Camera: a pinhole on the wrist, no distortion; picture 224 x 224 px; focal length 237.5 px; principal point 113.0 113.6 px. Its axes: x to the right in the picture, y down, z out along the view. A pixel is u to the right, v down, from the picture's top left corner.
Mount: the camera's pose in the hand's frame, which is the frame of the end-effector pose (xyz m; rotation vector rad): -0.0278 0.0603 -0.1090 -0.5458 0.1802 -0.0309
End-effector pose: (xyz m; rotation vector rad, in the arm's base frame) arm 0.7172 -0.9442 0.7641 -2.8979 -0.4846 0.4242
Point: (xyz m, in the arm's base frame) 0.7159 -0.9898 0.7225
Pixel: outside the picture
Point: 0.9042 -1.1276 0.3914
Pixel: 182.8 117.1
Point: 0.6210 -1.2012 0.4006
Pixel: 41.4 95.6
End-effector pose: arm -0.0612 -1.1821 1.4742 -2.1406 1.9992 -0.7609
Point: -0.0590 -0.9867 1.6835
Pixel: behind the camera
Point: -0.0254 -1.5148 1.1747
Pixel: 202.0 20.9
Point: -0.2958 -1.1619 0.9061
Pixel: 8.3 143.3
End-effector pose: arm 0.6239 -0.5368 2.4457 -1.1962 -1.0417 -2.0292
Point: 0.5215 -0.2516 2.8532
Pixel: outside the picture
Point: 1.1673 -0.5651 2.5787
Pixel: 27.0 190.1
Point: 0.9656 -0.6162 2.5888
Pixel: 77.5 197.4
